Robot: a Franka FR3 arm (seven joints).
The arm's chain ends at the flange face. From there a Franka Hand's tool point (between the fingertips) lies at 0.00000 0.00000 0.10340 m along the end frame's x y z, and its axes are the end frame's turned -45 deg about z.
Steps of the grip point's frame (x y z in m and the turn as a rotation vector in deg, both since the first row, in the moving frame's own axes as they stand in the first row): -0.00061, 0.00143, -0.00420, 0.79, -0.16, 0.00; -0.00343, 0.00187, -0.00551, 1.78, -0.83, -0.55; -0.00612, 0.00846, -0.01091, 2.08, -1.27, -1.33; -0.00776, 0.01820, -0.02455, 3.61, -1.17, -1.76; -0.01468, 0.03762, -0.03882, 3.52, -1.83, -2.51; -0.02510, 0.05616, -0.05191, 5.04, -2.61, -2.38
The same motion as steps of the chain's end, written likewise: 0.00179, 0.00225, -0.00419, 0.45, -0.67, 0.00; 0.00223, 0.00494, -0.00545, 0.67, -1.85, -0.55; 0.00594, 0.01129, -0.01082, 0.57, -2.37, -1.33; 0.01352, 0.02137, -0.02432, 1.73, -3.38, -1.76; 0.02309, 0.03899, -0.03857, 1.20, -3.78, -2.51; 0.03177, 0.06035, -0.05140, 1.72, -5.41, -2.38
